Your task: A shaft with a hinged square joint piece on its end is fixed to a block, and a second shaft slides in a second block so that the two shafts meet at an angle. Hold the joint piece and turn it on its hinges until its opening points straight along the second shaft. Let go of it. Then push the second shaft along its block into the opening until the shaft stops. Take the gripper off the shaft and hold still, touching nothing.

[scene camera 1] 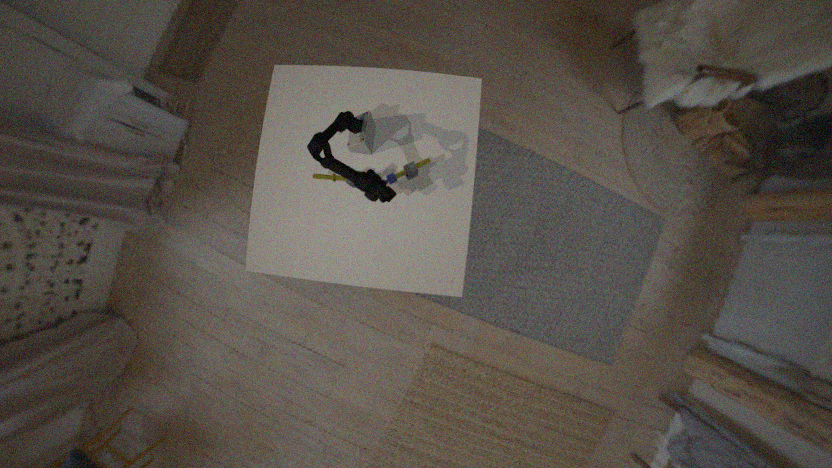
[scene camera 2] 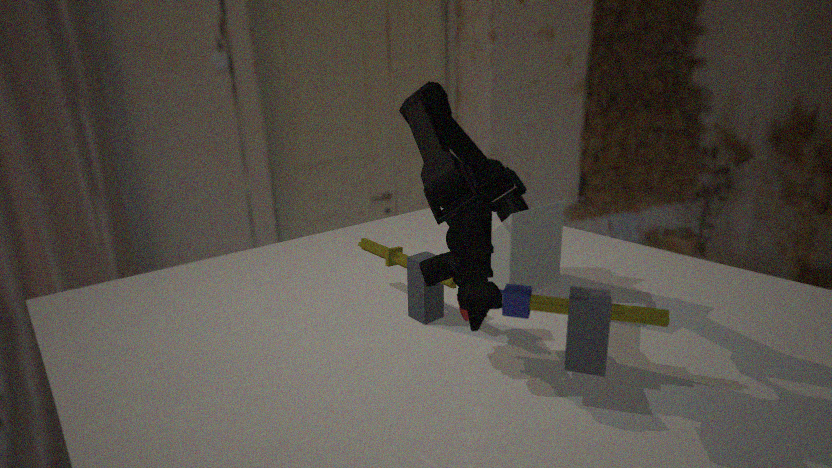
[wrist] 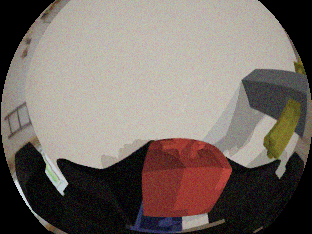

I see my gripper and a red joint piece.
My gripper shows as well in the wrist view.
